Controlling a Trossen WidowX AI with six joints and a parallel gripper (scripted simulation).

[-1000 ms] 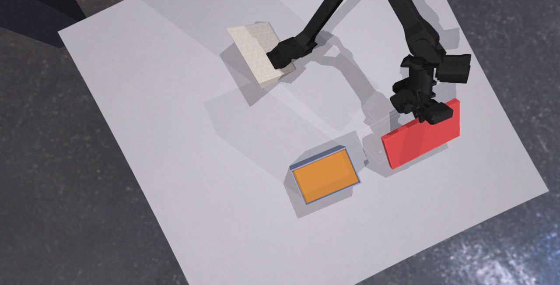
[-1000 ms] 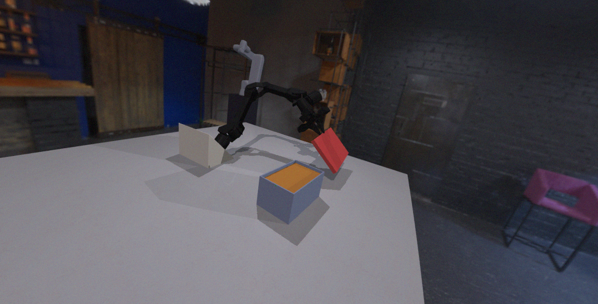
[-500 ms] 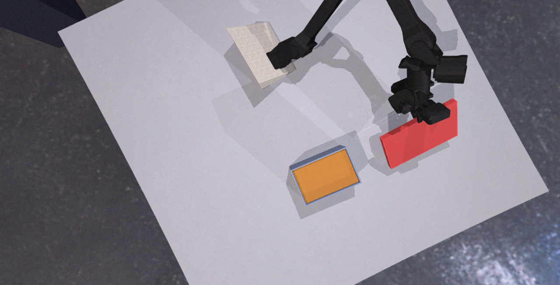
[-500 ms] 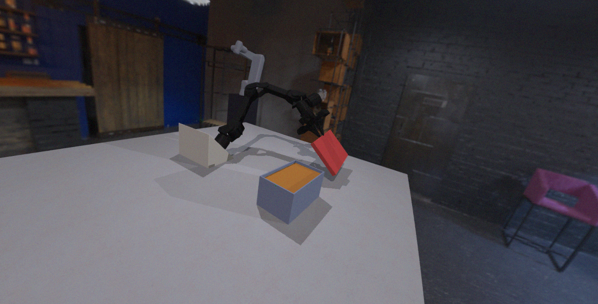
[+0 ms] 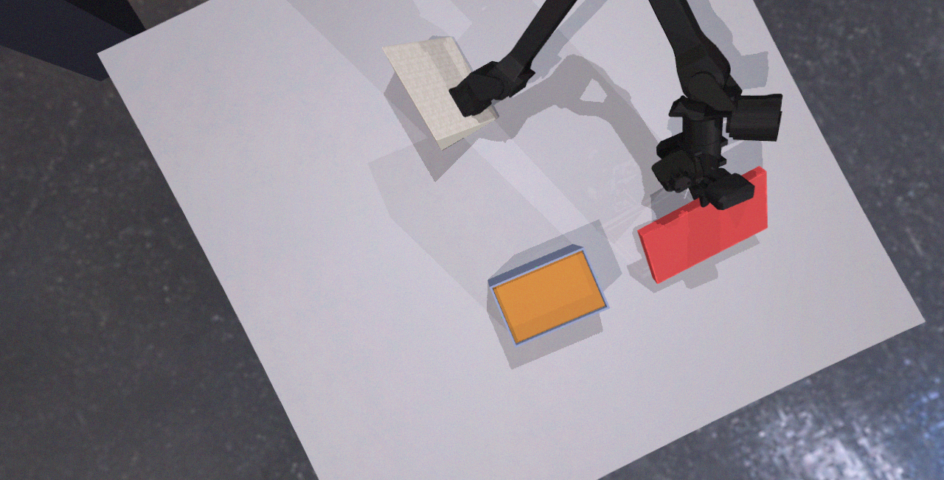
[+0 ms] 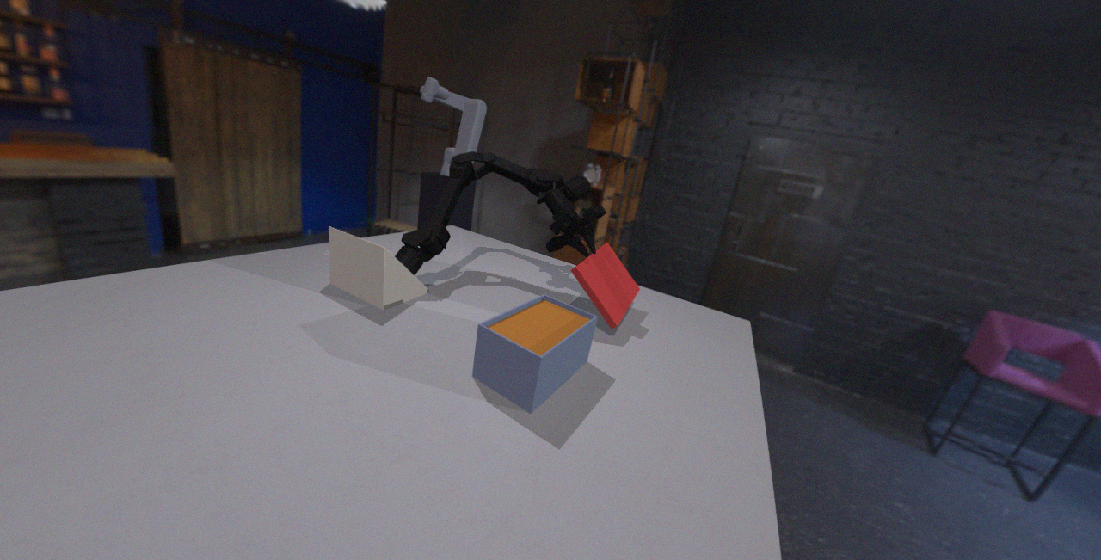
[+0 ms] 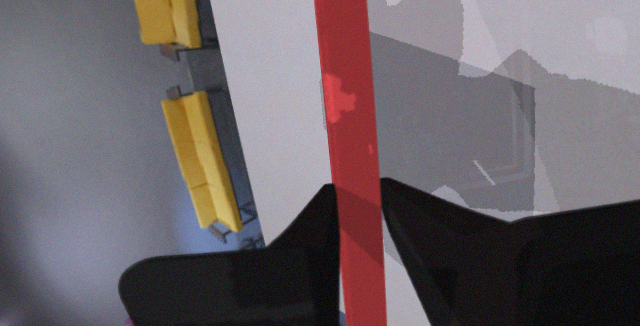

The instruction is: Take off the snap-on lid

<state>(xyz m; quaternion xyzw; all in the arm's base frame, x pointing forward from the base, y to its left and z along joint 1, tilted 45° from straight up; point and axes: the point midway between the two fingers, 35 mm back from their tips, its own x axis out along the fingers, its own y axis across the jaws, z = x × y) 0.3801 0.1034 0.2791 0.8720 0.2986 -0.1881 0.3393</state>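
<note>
The red lid lies 60 mm ahead of my gripper tip and 50 mm below it. Round my gripper tip: blue-grey storage box 330 mm to the right, 110 mm below, 20 mm ahead.
</note>
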